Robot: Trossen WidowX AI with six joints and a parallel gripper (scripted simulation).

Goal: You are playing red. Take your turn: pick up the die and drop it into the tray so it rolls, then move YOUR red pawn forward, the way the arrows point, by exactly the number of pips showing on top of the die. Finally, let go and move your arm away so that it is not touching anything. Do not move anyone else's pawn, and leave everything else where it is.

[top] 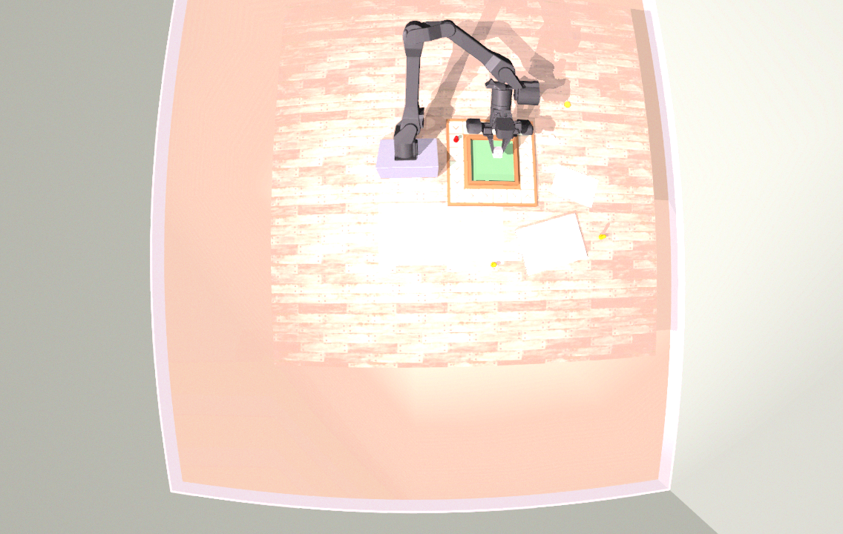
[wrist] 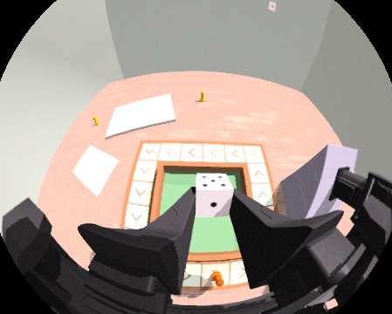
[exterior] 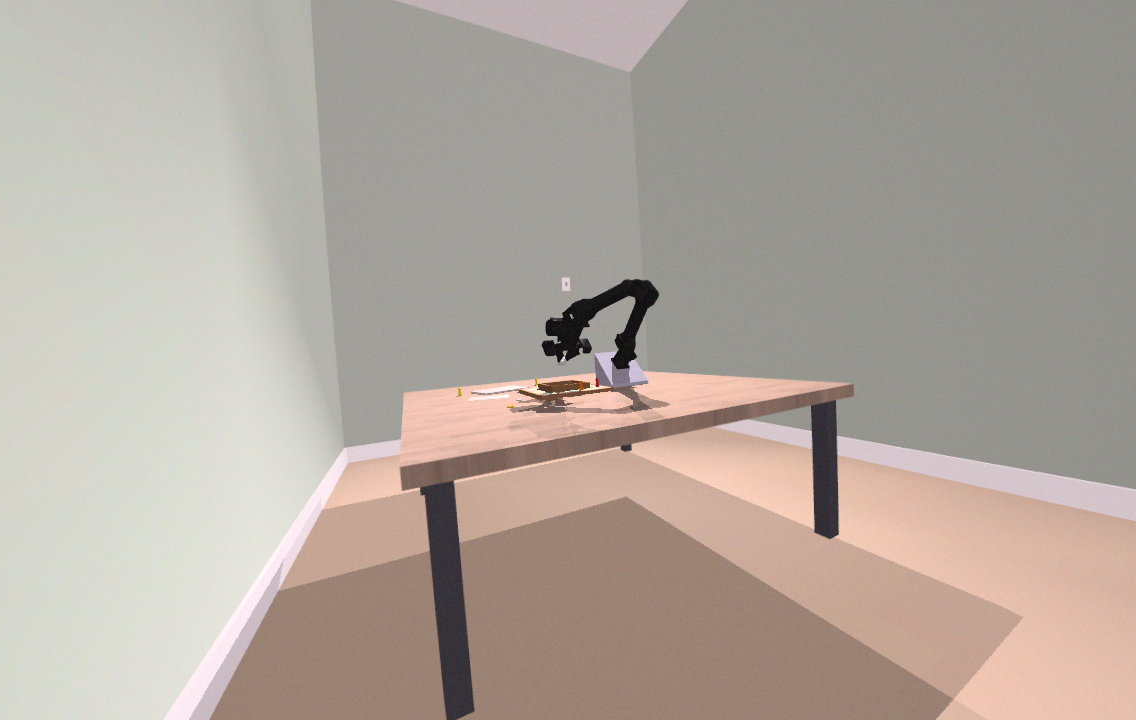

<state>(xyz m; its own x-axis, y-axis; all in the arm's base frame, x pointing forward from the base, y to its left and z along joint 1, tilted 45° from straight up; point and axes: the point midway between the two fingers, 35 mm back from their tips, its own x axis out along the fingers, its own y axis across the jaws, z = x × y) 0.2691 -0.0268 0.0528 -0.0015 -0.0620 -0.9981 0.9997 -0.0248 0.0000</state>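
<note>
The white die lies 4 cm below my gripper tip. Round my gripper tip: red pawn (11 cm behind, 8 cm to the left, 9 cm below); then orange pawn (2 cm behind, 12 cm to the left, 9 cm below).
</note>
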